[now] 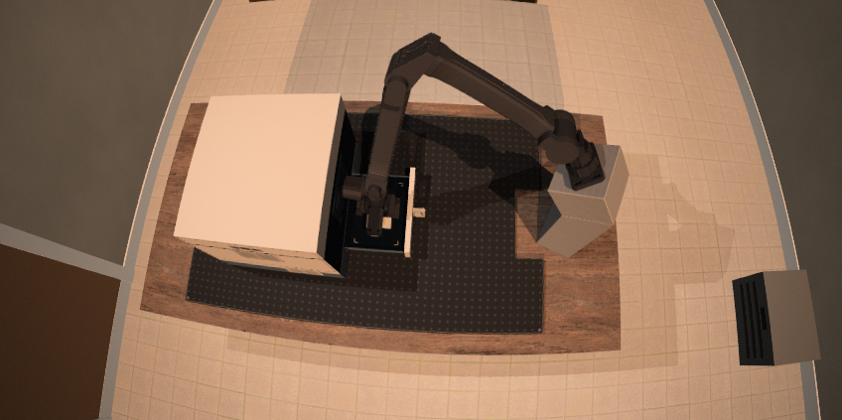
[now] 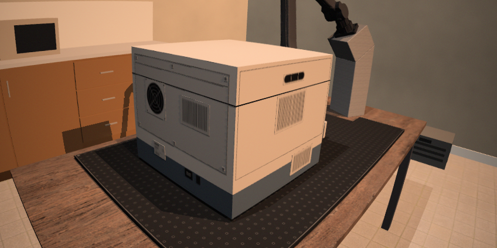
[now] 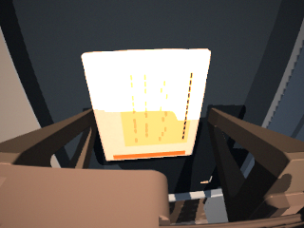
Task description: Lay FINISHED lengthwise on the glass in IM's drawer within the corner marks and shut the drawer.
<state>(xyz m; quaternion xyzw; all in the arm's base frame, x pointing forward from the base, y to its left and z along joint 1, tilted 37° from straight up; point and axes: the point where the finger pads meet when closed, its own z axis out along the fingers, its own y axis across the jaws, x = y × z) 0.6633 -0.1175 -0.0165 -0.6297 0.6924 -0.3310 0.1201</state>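
The finished cassette is 1 cm to the right of my hand and 1 cm below it.
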